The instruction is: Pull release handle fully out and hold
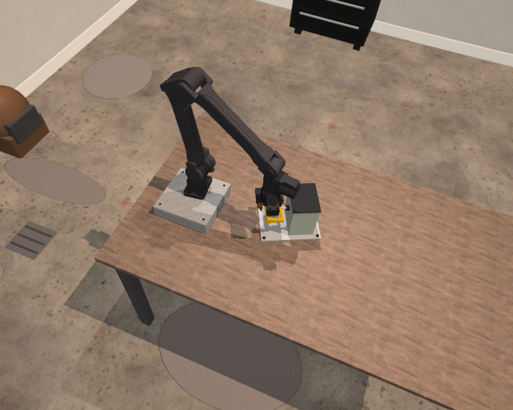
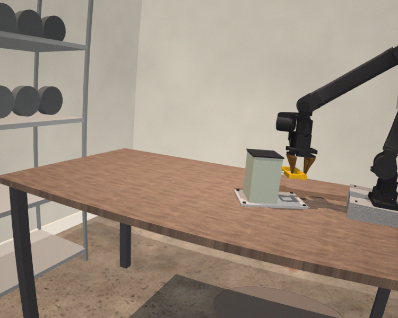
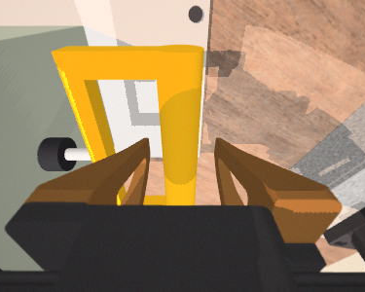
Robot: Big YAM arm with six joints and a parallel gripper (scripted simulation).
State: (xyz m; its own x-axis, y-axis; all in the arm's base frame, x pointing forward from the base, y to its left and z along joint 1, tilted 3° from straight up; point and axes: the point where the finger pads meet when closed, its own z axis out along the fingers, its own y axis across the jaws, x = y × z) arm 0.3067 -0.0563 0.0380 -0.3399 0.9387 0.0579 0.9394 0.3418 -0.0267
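Right now my hand is 50 mm short of the release handle and 20 mm to the right of it. Also, from my hand: white baseplate 100 mm below, 90 mm ahead, 30 mm to the left.
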